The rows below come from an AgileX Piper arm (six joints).
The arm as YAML. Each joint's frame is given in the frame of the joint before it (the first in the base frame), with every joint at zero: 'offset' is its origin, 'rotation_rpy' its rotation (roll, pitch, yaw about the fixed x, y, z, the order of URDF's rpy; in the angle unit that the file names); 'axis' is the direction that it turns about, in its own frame. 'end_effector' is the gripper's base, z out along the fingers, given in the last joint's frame.
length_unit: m
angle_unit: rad
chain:
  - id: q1
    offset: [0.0, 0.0, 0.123]
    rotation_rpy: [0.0, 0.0, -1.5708]
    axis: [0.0, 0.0, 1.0]
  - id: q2
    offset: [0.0, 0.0, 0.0]
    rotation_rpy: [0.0, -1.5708, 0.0]
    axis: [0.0, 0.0, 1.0]
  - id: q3
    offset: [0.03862, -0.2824, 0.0]
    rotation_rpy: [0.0, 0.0, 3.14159]
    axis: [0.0, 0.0, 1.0]
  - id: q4
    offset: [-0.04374, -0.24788, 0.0]
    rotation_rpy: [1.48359, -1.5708, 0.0]
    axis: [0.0, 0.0, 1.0]
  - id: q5
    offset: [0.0, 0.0, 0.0]
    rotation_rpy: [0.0, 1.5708, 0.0]
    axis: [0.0, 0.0, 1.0]
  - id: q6
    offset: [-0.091, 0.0, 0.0]
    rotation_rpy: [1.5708, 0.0, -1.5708]
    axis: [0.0, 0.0, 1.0]
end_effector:
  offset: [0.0, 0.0, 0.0]
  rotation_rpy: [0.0, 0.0, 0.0]
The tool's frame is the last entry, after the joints.
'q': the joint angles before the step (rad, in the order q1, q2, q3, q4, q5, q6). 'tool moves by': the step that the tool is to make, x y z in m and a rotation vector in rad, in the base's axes. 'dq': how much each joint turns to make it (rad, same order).
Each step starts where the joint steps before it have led.
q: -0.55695 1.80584 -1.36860 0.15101 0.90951 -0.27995
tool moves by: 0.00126 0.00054 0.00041 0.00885 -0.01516 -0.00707
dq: -0.00001 0.00001 -0.00001 0.01701 -0.00829 -0.00001
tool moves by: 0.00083 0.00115 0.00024 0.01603 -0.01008 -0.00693
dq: 0.00000 0.00001 0.00000 0.02016 -0.00009 0.00000
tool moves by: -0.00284 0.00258 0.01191 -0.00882 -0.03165 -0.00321
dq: 0.00001 -0.03154 -0.00001 0.00978 0.00001 0.00002
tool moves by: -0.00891 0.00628 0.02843 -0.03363 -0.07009 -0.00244
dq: 0.00001 -0.07727 0.00002 0.00885 -0.00002 0.00000
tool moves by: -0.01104 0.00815 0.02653 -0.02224 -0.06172 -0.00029
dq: -0.00001 -0.07564 -0.00002 0.01352 0.01178 -0.00001
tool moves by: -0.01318 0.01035 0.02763 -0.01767 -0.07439 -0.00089
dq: -0.00002 -0.08157 0.00001 0.02425 0.00931 -0.00002
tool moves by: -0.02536 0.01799 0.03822 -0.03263 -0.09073 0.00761
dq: 0.00002 -0.12516 0.00002 0.02008 0.03189 0.00002
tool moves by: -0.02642 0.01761 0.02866 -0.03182 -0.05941 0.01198
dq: -0.00002 -0.10922 0.00001 0.00554 0.04352 -0.00003
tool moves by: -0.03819 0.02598 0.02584 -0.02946 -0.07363 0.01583
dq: 0.00004 -0.14952 0.02755 0.01689 0.04565 0.00004
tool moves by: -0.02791 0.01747 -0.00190 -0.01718 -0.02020 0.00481
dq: -0.00003 -0.11689 0.08485 -0.00013 0.00720 -0.00447
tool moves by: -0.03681 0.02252 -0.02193 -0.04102 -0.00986 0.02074
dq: -0.00004 -0.17624 0.17594 -0.00093 -0.02043 -0.04166
